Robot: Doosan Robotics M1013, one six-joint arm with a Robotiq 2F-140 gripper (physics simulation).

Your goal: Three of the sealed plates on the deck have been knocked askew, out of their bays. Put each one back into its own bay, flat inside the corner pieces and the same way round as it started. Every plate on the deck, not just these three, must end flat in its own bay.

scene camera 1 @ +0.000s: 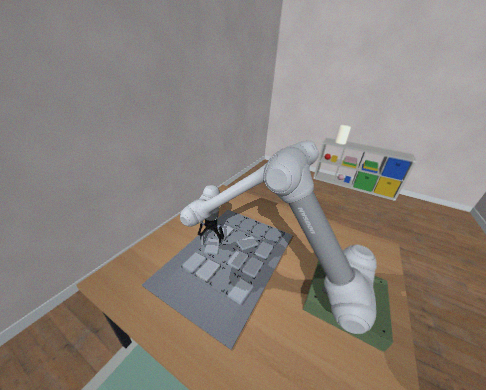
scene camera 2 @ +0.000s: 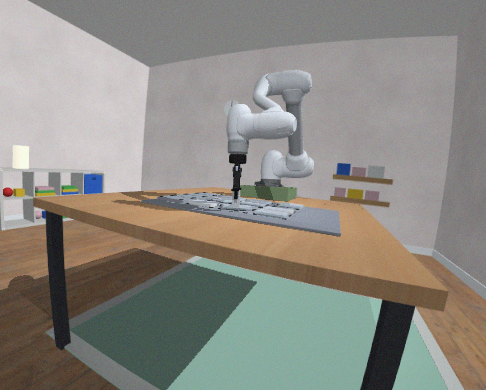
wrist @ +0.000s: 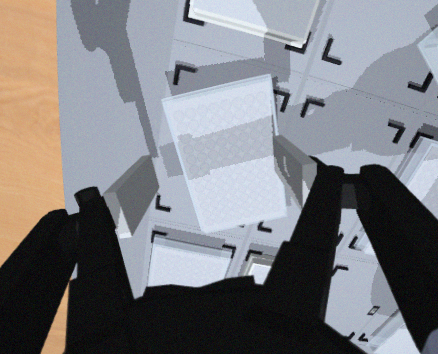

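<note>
My gripper is open, fingers on either side of an askew sealed plate. This pale plate is turned relative to its bay's black corner pieces and looks raised at one end. The right finger in the wrist view is close against its edge; I cannot tell if they touch. A gap shows on the left. Another turned plate lies farther right. A plate beyond the gripper is partly hidden. Several plates, including one, sit in bays on the grey deck.
The wooden table carries the deck and the arm's green base. Neighbouring plates, including one, lie close to the fingers. A grey wall stands beyond the table's far left edge.
</note>
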